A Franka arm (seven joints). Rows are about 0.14 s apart.
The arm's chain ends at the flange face. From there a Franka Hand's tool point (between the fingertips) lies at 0.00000 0.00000 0.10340 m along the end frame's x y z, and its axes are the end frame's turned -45 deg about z.
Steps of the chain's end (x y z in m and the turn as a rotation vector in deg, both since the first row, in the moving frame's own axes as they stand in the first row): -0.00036, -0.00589, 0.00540, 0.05, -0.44, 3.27; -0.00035, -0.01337, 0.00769, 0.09, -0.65, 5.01; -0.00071, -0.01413, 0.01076, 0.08, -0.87, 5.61; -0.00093, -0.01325, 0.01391, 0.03, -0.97, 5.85; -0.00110, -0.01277, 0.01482, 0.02, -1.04, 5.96; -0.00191, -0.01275, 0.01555, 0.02, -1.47, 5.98; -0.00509, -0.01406, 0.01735, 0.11, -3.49, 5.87
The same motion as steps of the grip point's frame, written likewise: 0.00343, -0.00506, 0.00540, 0.35, -0.28, 3.27; 0.00853, -0.01068, 0.00768, 0.52, -0.40, 5.01; 0.00854, -0.01175, 0.01075, 0.67, -0.56, 5.61; 0.00758, -0.01136, 0.01390, 0.71, -0.66, 5.85; 0.00702, -0.01123, 0.01480, 0.75, -0.72, 5.96; 0.00592, -0.01236, 0.01552, 1.05, -1.03, 5.98; 0.00227, -0.01834, 0.01716, 2.55, -2.39, 5.87
